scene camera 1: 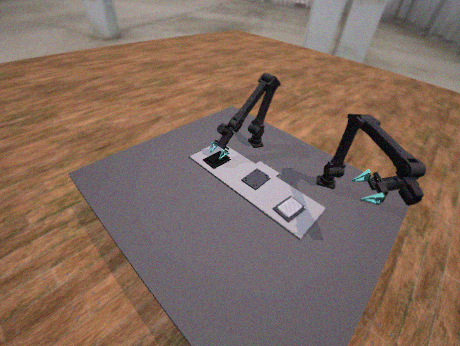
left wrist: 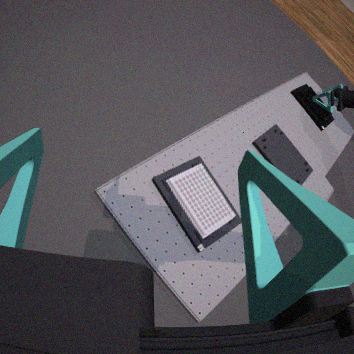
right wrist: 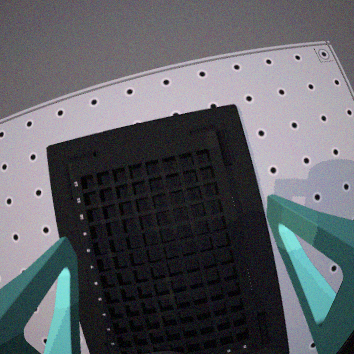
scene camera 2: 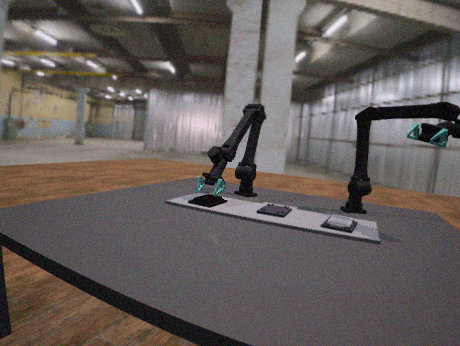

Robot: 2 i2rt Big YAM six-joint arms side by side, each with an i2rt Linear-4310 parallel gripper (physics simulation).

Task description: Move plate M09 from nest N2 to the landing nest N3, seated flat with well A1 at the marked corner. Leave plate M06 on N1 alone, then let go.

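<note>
A black well plate (scene camera 1: 217,159) (scene camera 2: 208,200) (left wrist: 306,101) (right wrist: 165,240) lies on a black nest at the board's left end in the scene views. My right gripper (scene camera 1: 216,154) (scene camera 2: 208,192) (left wrist: 317,95) (right wrist: 168,227) is open just above it, fingers on either side, apart from the plate. A dark middle nest (scene camera 1: 255,179) (scene camera 2: 274,210) (left wrist: 285,150) is empty. A white well plate (scene camera 1: 290,206) (scene camera 2: 342,221) (left wrist: 201,200) sits on the dark nest (left wrist: 172,205) at the right end. My left gripper (scene camera 1: 358,189) (scene camera 2: 420,141) (left wrist: 142,148) is open and empty, high up. Plate and nest names are not readable.
A pale perforated board (scene camera 1: 235,173) (scene camera 2: 245,207) (left wrist: 175,280) (right wrist: 294,107) carries the three nests. It lies on a grey table top (scene camera 1: 175,220) (scene camera 2: 150,250) (left wrist: 100,75). Both arm bases stand behind the board. The left arm casts a shadow over the board's right end.
</note>
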